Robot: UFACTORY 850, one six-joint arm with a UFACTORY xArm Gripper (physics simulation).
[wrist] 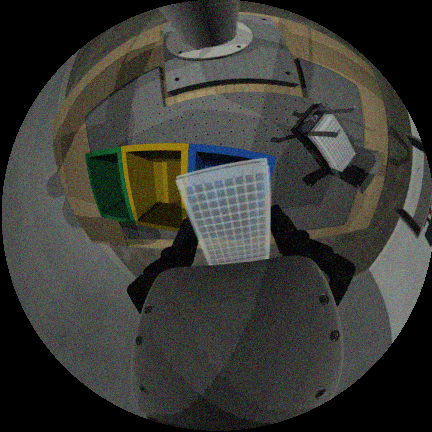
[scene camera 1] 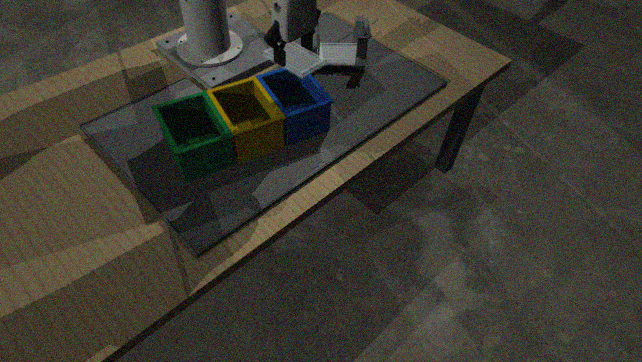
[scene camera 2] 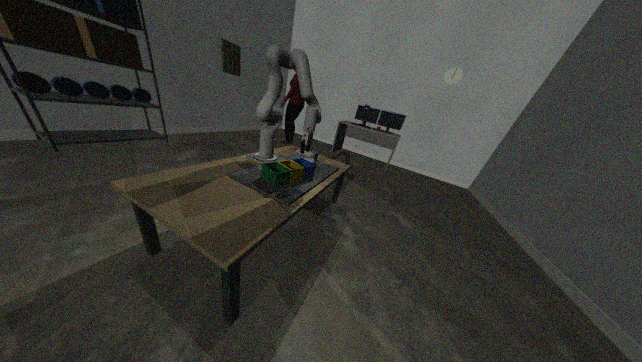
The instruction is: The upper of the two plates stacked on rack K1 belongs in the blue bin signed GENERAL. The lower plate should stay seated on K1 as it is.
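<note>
My gripper (scene camera 1: 296, 51) (wrist: 231, 222) is shut on the upper plate (scene camera 1: 306, 62) (wrist: 230, 200), a pale plate with a grid of wells, gripped by its two sides. The plate is held above the blue bin (scene camera 1: 307, 125) (scene camera 2: 308, 171) (wrist: 235, 151), over its back part in the scene camera 1 view, and covers much of the bin in the wrist view. The lower plate (scene camera 1: 339, 54) (wrist: 332, 145) sits on rack K1 (scene camera 1: 362, 46) (wrist: 353, 175), apart from the held plate. The GENERAL sign is not readable.
The yellow bin (scene camera 1: 260, 142) (wrist: 129, 182) adjoins the blue bin, and the green bin (scene camera 1: 210, 162) (wrist: 102, 156) stands beyond it. The arm's base (scene camera 1: 206, 35) (scene camera 2: 266, 142) (wrist: 205, 27) is behind the bins. A person (scene camera 2: 294, 105) stands behind the arm.
</note>
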